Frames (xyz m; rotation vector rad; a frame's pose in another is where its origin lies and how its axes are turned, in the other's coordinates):
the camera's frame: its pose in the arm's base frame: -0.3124 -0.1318 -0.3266 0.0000 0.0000 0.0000
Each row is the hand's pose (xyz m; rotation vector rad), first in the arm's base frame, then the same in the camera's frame.
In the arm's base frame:
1: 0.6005 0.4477 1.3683 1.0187 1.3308 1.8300
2: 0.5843 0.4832 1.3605 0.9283 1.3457 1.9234
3: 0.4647 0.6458 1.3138 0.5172 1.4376 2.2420
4: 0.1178 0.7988 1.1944 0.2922 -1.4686 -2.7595
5: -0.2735 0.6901 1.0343 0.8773 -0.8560 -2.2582
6: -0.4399 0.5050 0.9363 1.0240 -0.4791 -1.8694
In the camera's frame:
1: 0.9129 0.5795 1.6949 1.0187 1.3308 1.8300
2: 0.8967 0.6150 1.6871 0.9283 1.3457 1.9234
3: 0.7771 0.7776 1.6404 0.5172 1.4376 2.2420
4: 0.4302 0.9306 1.5210 0.2922 -1.4686 -2.7595
5: 0.0389 0.8219 1.3609 0.8773 -0.8560 -2.2582
6: -0.1275 0.6368 1.2629 1.0240 -0.4791 -1.8694

